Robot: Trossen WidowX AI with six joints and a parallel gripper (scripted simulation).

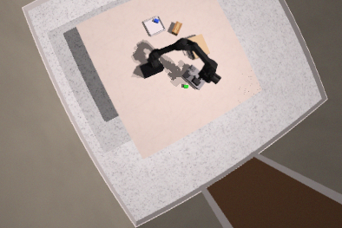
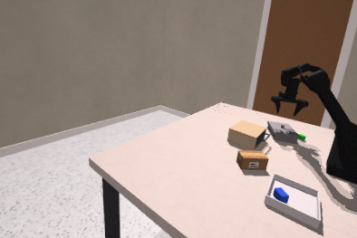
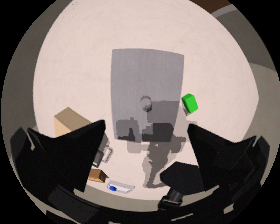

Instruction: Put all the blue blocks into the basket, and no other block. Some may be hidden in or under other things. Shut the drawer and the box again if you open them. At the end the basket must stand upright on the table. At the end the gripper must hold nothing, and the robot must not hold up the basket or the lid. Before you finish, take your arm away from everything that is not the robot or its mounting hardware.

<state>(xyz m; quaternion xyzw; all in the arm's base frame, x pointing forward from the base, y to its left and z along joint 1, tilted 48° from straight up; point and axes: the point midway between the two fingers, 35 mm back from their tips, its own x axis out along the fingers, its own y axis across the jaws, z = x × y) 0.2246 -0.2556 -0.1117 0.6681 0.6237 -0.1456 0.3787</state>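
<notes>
Right now my hand is 120 mm above the grey lid. Round my hand: tan drawer unit (180 mm ahead, 210 mm to the left, 140 mm below); green block (110 mm behind, 30 mm to the right, 160 mm below); grey box (160 mm below).
</notes>
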